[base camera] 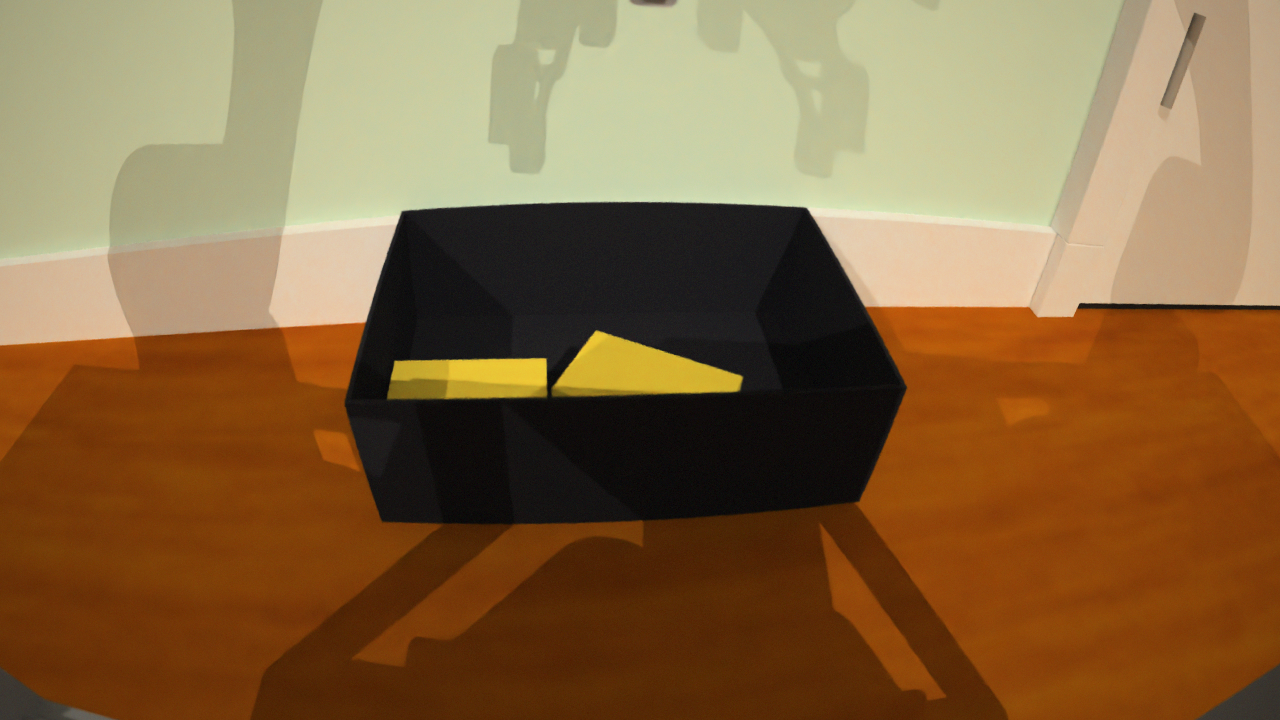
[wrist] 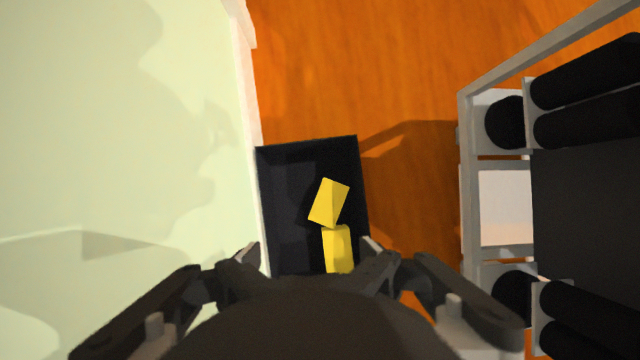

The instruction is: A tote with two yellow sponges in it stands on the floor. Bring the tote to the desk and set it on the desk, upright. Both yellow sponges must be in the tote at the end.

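Places are measured from the arm's base along level axes (x ahead, y down, z left), in metres.
Pixels of known places: gripper, fingertip midpoint: [wrist: 310, 250].
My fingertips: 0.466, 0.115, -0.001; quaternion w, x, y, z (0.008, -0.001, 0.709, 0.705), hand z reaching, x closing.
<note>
Ahead of a thing's pixels: the offset from my fingertips to its top centre, as dx, dy, dz.
A black open tote {-0.008, +0.181, +0.006} [base camera: 626, 456] [wrist: 290, 200] stands upright on the floor close to the wall. Two yellow sponges lie in it. One sponge {-0.057, +0.233, +0.095} [base camera: 467, 377] [wrist: 338, 250] lies at the left in the base camera view, and the other sponge {-0.038, +0.233, -0.016} [base camera: 648, 365] [wrist: 328, 202] lies turned at an angle next to it. My gripper [wrist: 310, 250] is open and empty, with its fingers apart above the tote in the wrist view; part of the tote is hidden behind the gripper. The gripper's height above the rim is hard to tell. The desk does not show in either view.
A pale green wall [base camera: 671, 134] [wrist: 100, 150] with a white baseboard [base camera: 948, 259] runs behind the tote. A white door [base camera: 1199, 205] with a handle is at the right in the base camera view. My own base's grey frame [wrist: 467, 200] stands on the tote's other side in the wrist view.
</note>
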